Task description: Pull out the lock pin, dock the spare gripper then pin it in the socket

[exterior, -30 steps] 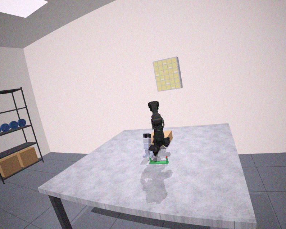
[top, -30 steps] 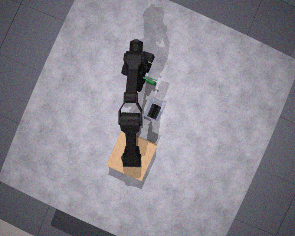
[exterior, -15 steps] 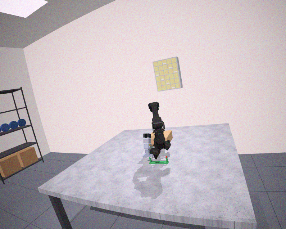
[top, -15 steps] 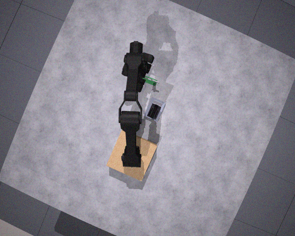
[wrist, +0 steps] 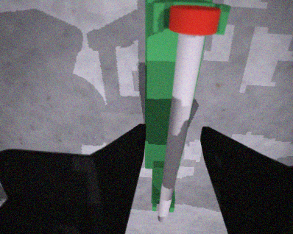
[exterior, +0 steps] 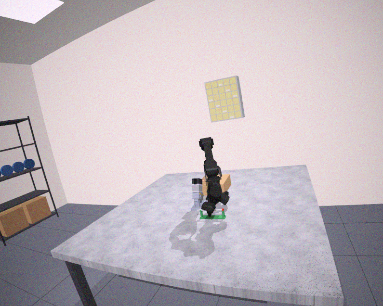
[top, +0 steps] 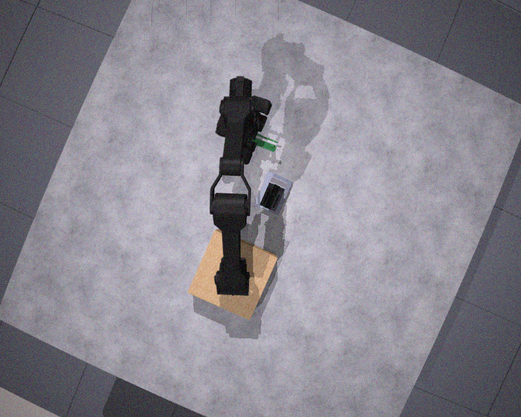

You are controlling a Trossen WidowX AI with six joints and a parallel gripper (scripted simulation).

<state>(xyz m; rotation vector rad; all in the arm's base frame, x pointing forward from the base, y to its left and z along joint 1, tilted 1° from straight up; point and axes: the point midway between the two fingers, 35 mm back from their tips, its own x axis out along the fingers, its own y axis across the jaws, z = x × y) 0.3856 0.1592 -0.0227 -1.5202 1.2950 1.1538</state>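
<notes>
Right now my gripper tip is 1 cm to the right of the green cradle. From my gripper tip the other things lie so: socket mount (11 cm behind, 12 cm to the right, 3 cm above); then spare gripper (12 cm behind, 12 cm to the right, 10 cm above).
</notes>
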